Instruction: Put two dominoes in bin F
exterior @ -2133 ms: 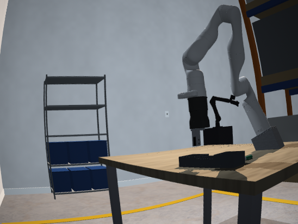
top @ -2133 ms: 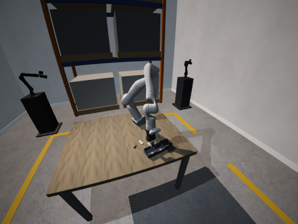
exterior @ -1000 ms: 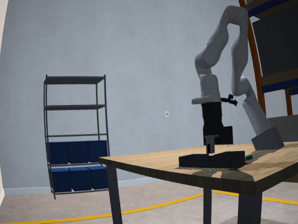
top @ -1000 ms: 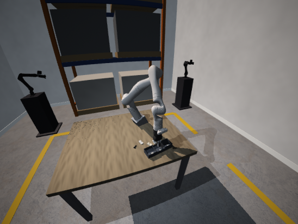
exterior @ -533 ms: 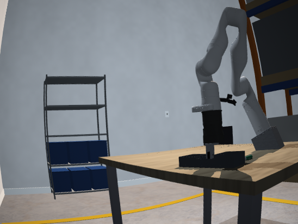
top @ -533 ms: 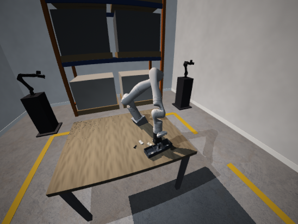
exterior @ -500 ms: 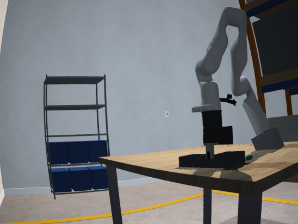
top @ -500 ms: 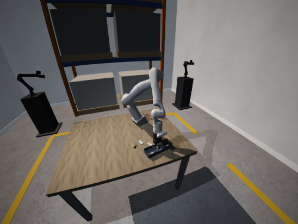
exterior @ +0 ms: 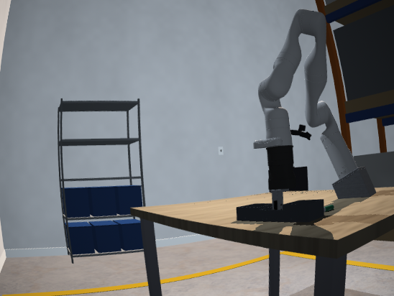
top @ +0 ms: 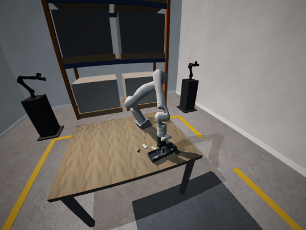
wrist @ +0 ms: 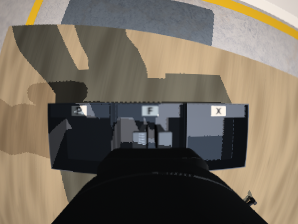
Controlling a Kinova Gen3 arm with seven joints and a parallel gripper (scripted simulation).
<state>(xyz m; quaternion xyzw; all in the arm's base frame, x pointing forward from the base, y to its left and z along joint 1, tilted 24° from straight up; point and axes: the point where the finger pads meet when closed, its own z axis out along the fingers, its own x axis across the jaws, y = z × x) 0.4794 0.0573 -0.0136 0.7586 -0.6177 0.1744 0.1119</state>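
Now: the green cylinder 15 cm behind my hand, 7 cm to the left of it and 3 cm below it. Also, from my hand: dark piece 19 cm to the right, 10 cm behind, 3 cm below.
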